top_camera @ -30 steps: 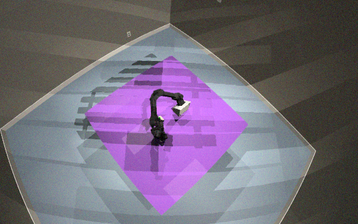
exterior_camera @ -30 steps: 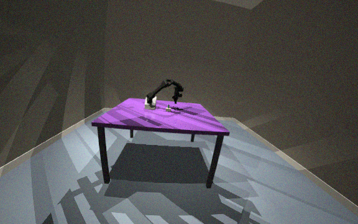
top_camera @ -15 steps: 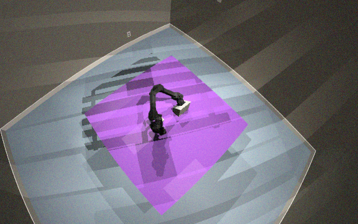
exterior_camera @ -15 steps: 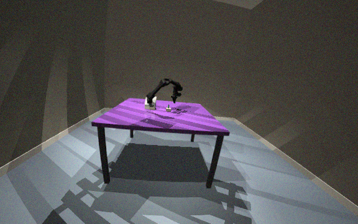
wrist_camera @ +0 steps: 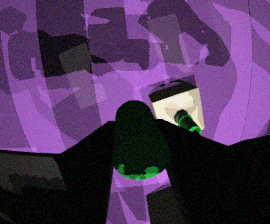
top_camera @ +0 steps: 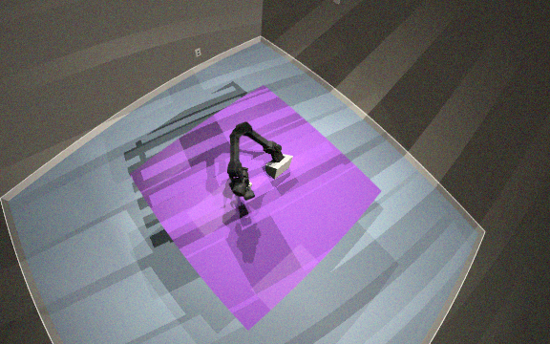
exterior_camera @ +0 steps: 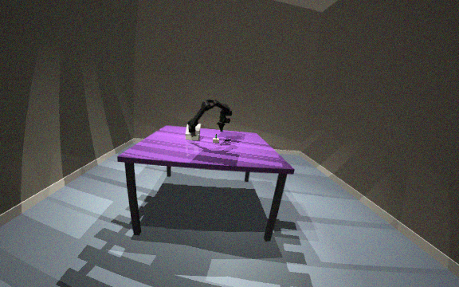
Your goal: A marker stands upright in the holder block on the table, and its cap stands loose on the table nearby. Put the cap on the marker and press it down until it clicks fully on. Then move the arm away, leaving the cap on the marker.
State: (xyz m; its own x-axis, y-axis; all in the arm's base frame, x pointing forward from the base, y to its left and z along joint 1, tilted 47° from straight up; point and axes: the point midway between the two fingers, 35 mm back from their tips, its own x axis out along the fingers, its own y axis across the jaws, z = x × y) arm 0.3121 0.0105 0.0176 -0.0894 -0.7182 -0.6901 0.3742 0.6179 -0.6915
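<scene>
Now: gripper tip 10 cm above the holder block, 5 cm to the left of it and 5 cm past it. From my gripper tip the other things lie so: green cap: 1 cm above.
</scene>
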